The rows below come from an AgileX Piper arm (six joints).
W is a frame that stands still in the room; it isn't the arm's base.
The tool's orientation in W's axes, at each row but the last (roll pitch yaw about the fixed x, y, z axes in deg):
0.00 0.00 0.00
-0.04 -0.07 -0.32
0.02 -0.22 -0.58
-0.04 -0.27 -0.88
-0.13 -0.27 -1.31
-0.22 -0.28 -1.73
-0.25 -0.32 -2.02
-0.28 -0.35 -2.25
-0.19 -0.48 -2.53
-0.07 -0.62 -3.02
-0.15 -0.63 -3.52
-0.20 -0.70 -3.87
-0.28 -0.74 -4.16
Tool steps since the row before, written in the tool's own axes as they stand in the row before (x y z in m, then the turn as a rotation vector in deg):
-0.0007 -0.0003 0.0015 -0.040 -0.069 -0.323
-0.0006 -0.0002 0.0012 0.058 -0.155 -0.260
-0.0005 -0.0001 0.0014 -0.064 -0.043 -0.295
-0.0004 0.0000 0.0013 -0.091 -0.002 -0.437
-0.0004 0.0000 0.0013 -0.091 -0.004 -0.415
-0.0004 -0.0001 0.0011 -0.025 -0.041 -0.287
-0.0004 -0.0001 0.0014 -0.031 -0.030 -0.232
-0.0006 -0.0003 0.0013 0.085 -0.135 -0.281
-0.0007 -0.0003 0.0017 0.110 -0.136 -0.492
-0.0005 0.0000 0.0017 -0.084 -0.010 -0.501
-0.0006 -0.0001 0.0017 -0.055 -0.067 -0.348
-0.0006 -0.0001 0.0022 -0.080 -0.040 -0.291
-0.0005 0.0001 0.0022 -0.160 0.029 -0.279
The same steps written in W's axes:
-0.0007 -0.0003 0.0015 -0.040 -0.069 -0.323
-0.0006 -0.0002 0.0012 0.057 -0.156 -0.260
-0.0005 -0.0001 0.0014 -0.063 -0.042 -0.295
-0.0004 0.0000 0.0013 -0.089 -0.001 -0.437
-0.0004 0.0000 0.0013 -0.089 -0.003 -0.415
-0.0004 -0.0001 0.0011 -0.025 -0.041 -0.287
-0.0004 -0.0001 0.0014 -0.031 -0.030 -0.232
-0.0006 -0.0003 0.0013 0.081 -0.140 -0.280
-0.0007 -0.0003 0.0017 0.108 -0.143 -0.491
-0.0005 0.0000 0.0017 -0.079 -0.006 -0.502
-0.0006 -0.0001 0.0017 -0.055 -0.065 -0.348
-0.0006 0.0000 0.0022 -0.079 -0.036 -0.292
-0.0005 0.0001 0.0022 -0.154 0.039 -0.281

